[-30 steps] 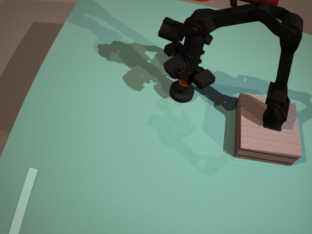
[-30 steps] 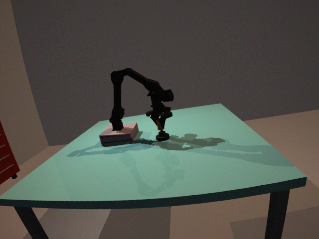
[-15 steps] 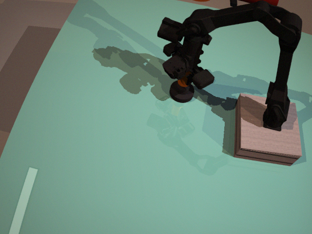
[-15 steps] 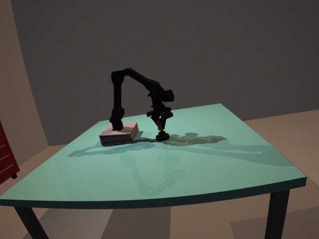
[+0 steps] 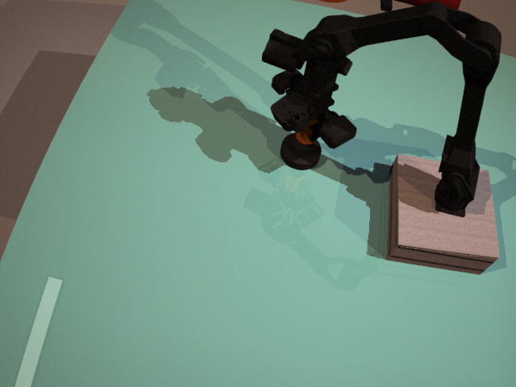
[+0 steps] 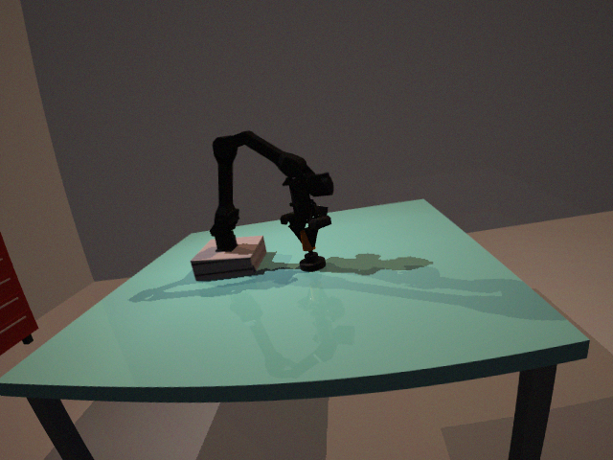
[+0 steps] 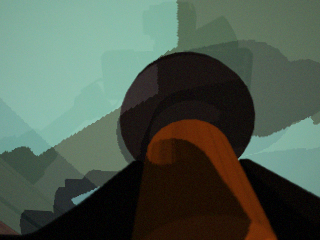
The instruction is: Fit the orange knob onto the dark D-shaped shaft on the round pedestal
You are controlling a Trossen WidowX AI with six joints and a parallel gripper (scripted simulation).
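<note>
My gripper tip is 20 mm below the orange knob. Round my gripper tip: dark round pedestal 40 mm below.
</note>
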